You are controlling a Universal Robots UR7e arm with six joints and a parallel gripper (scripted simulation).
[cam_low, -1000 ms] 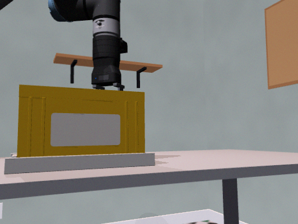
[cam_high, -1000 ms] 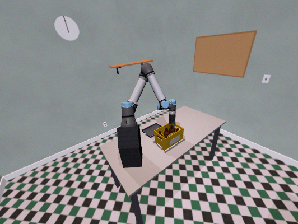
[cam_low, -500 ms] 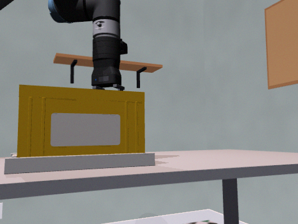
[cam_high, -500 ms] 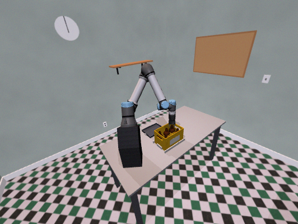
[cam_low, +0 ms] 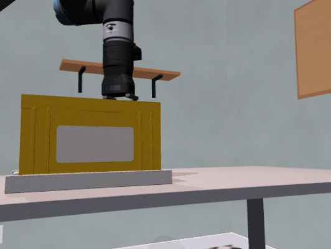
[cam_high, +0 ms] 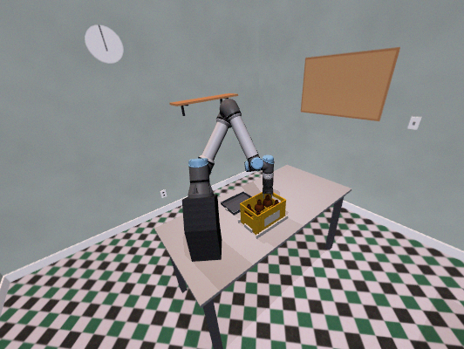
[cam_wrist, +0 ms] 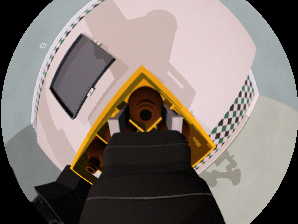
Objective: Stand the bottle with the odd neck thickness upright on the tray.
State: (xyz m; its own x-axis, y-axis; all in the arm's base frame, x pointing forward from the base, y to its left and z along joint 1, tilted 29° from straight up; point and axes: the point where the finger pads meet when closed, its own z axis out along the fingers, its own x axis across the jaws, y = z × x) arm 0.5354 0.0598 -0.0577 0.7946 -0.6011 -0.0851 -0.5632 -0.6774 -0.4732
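Now: the brown bottle 7 cm below my hand. From my hand the other things lie so: dark tray 13 cm behind, 22 cm to the left, 15 cm below; then crate 8 cm behind, 6 cm to the right, 8 cm below.
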